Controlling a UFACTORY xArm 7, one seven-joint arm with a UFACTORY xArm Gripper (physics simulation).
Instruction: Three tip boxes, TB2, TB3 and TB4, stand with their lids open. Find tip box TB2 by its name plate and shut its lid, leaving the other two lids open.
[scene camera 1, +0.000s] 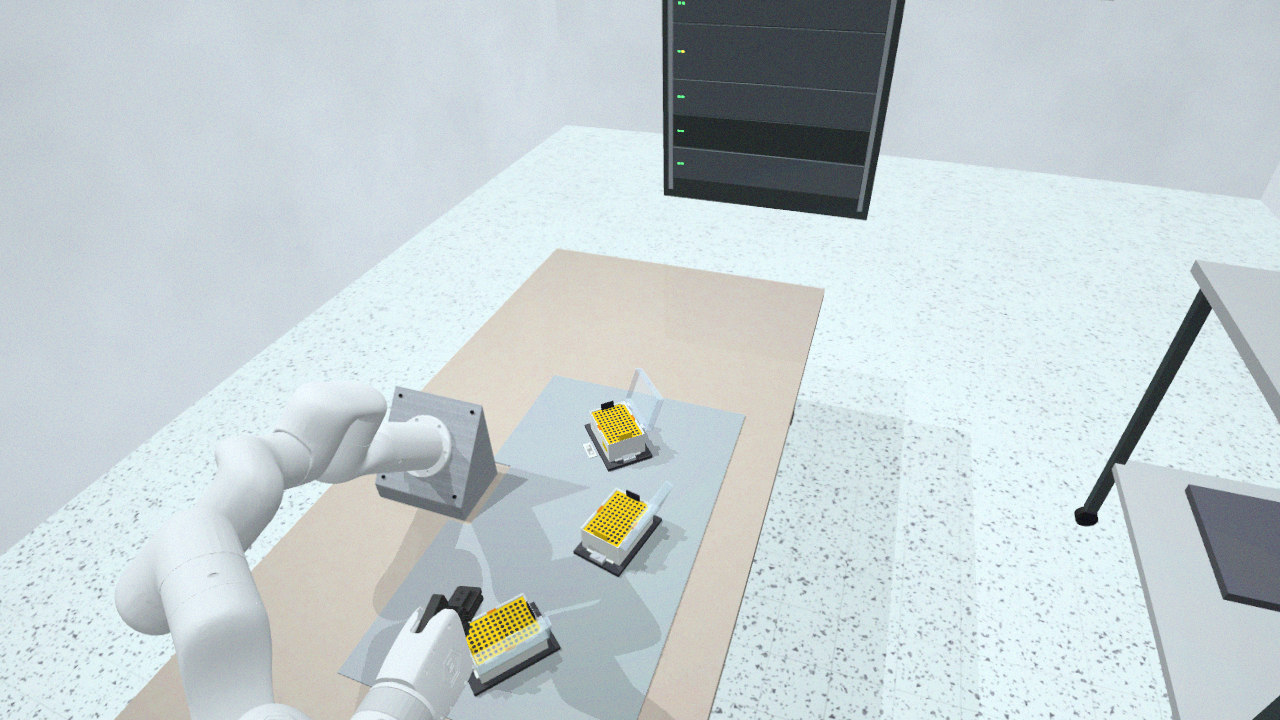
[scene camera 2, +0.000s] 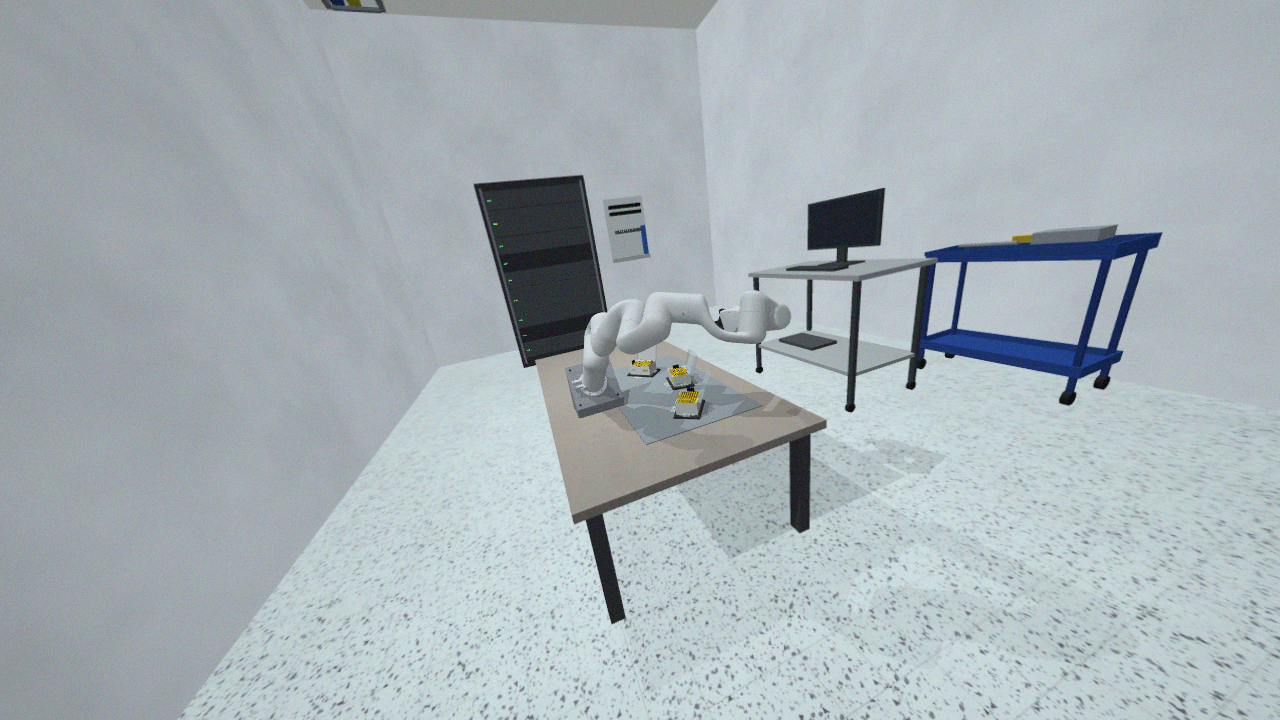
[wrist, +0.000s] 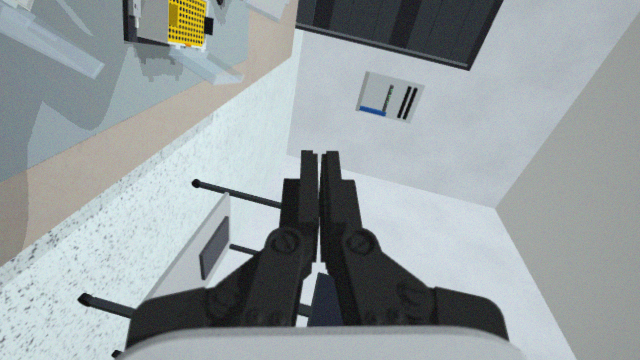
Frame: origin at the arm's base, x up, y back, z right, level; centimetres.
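Where they show: gripper, between the fingertips: (scene camera 1: 471, 591) (wrist: 318, 173); arm's base, origin of its link: (scene camera 1: 425, 446) (scene camera 2: 593, 383).
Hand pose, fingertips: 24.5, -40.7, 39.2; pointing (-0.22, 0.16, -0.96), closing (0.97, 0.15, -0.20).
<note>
Things, the pixels of their centre, and the offset from my fingertips, as dx, dy, dz. "spot": a spot on its surface instead. Level surfaces: height alone.
- grey mat, height of its surface: dx -35.8
- far box, middle of its body: (scene camera 1: 612, 432) (scene camera 2: 642, 368) -32.5, +9.6, -63.4
- middle box, middle of its body: (scene camera 1: 617, 515) (wrist: 191, 20) (scene camera 2: 678, 370) -29.4, -1.5, -39.4
- far lid, a spot on its surface: (scene camera 1: 644, 399) spot: -26.2, +4.0, -69.5
- middle lid, middle of its body: (scene camera 1: 646, 515) (wrist: 210, 66) (scene camera 2: 690, 360) -25.4, -8.1, -38.1
- tan table, height of its surface: dx -36.1
Three white tip boxes with yellow tip racks stand on a grey mat (scene camera 1: 537, 537) (scene camera 2: 646, 428): a far box (scene camera 1: 617, 422) (scene camera 2: 642, 368), a middle box (scene camera 1: 615, 519) (scene camera 2: 680, 377) (wrist: 187, 22) and a near box (scene camera 1: 508, 634) (scene camera 2: 688, 403). The far lid (scene camera 1: 644, 399), the middle lid (scene camera 1: 659, 501) (wrist: 210, 69) and the near lid (wrist: 55, 46) are clear and stand open. The name plates are too small to read, so I cannot tell which box is TB2. My gripper (scene camera 1: 465, 594) (scene camera 2: 721, 317) (wrist: 318, 173) is shut and empty, raised above the table, apart from the boxes.
The arm's base bracket (scene camera 1: 438, 465) (scene camera 2: 595, 398) stands on the tan table (scene camera 1: 680, 304) (scene camera 2: 626, 470) beside the mat. A black server rack (scene camera 1: 666, 107) (scene camera 2: 586, 223), a grey workbench with a monitor (scene camera 2: 845, 220) and a blue cart (scene camera 2: 1011, 253) stand away from the table.
</note>
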